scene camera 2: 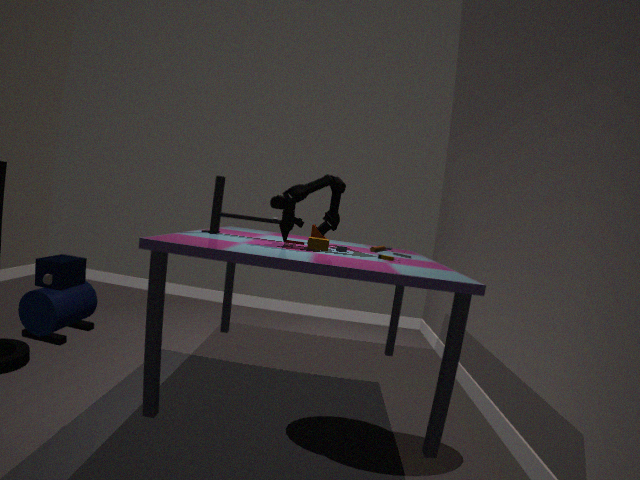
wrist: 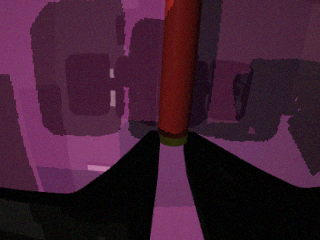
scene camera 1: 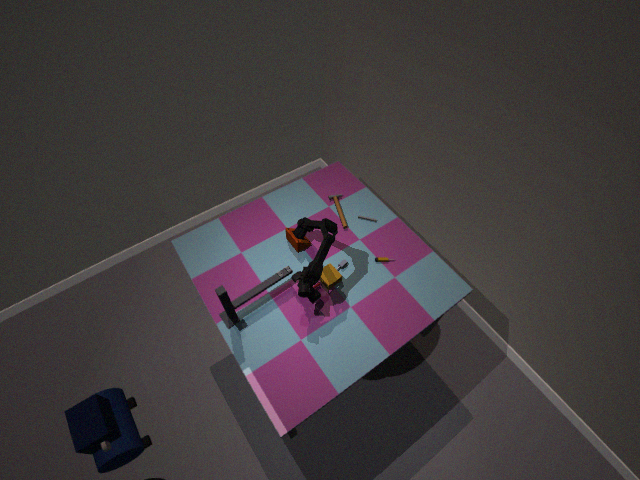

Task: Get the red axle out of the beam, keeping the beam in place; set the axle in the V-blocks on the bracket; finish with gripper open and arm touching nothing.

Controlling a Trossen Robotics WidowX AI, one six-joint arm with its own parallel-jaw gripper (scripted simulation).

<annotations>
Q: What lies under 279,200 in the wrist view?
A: My gripper.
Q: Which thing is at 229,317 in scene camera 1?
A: A dark upright post.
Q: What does my gripper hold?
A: A red axle.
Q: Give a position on a dark upright post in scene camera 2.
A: At 216,214
</annotations>
